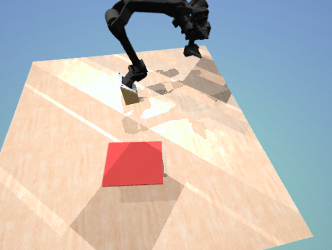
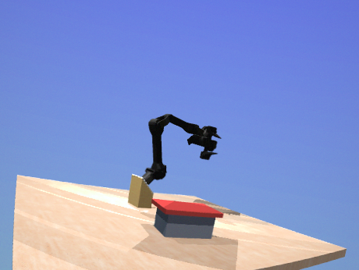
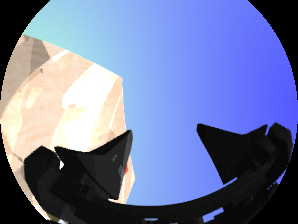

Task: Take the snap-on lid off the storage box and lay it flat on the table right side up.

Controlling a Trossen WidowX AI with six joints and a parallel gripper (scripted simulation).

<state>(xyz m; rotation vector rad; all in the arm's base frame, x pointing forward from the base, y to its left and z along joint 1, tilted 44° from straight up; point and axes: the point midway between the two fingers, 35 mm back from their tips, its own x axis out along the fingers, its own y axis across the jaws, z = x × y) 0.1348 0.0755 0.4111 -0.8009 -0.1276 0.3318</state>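
Now: the red lid 330 mm to the right of my gripper tip, 320 mm ahead of it and 280 mm below it. From my gripper tip the other things lie so: blue-grey box 330 mm to the right, 330 mm below, 320 mm ahead.
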